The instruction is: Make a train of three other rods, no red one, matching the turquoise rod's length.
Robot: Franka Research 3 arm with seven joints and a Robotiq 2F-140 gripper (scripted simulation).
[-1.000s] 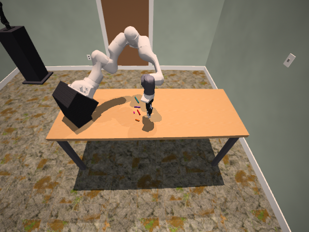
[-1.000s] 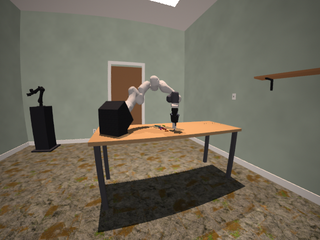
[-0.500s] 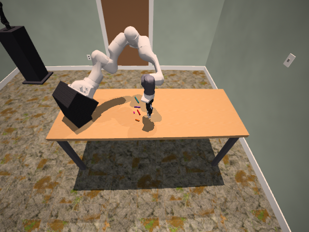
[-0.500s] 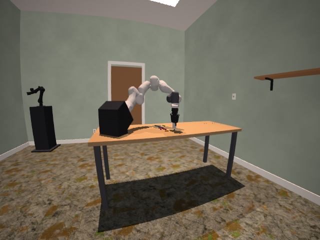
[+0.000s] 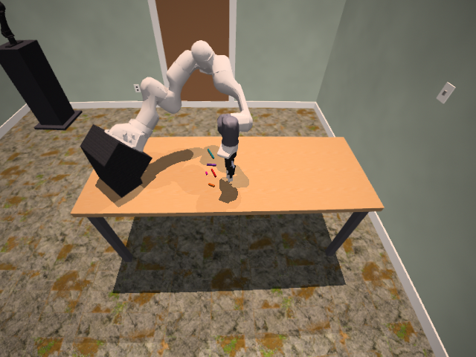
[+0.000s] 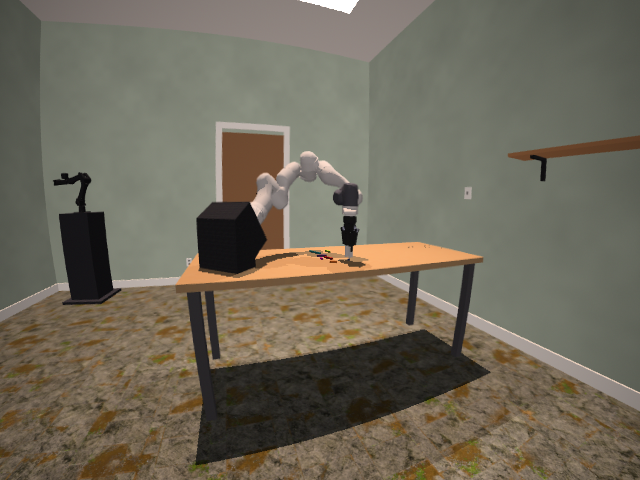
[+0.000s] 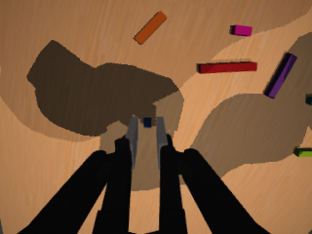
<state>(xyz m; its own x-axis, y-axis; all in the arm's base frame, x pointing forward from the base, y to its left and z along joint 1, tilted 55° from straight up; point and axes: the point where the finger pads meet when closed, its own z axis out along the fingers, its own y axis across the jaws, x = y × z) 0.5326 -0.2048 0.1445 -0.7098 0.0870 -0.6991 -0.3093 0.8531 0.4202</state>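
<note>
The blue rod lies 5 cm below my hand. Also, from my hand: magenta rod 15 cm behind, 6 cm to the left, 5 cm below; then red rod 10 cm behind, 6 cm to the left, 5 cm below; then orange rod 11 cm behind, 4 cm to the right, 5 cm below.
</note>
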